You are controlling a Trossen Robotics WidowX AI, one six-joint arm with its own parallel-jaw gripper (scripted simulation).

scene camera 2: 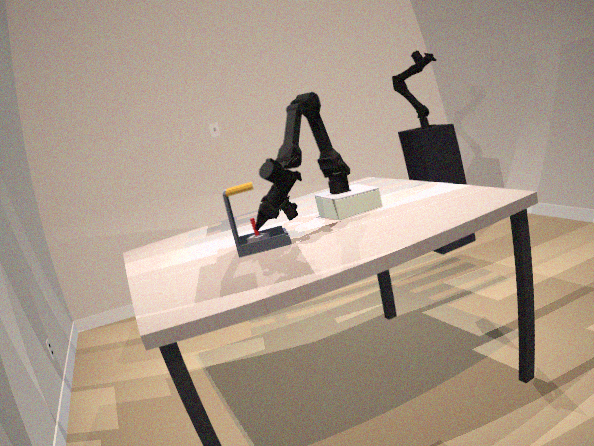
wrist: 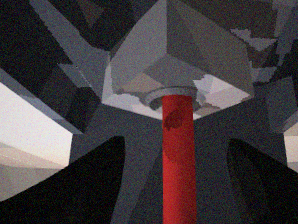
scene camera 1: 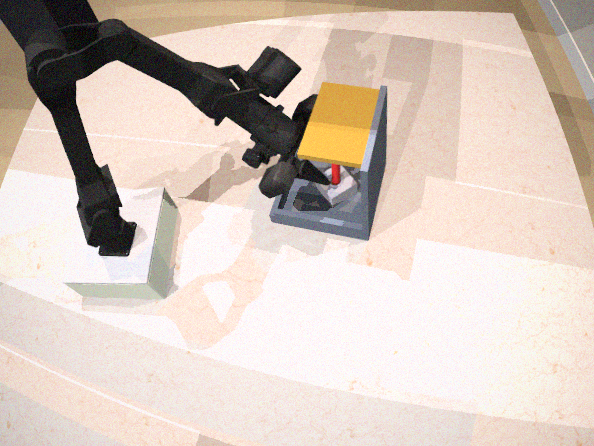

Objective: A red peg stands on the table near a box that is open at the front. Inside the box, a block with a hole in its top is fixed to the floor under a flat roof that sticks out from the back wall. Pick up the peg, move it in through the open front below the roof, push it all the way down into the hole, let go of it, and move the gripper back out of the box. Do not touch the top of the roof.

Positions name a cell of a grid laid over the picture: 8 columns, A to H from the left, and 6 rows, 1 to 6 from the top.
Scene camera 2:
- my gripper: D4
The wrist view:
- my gripper: E4
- box back wall: D5
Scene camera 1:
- my gripper: E3
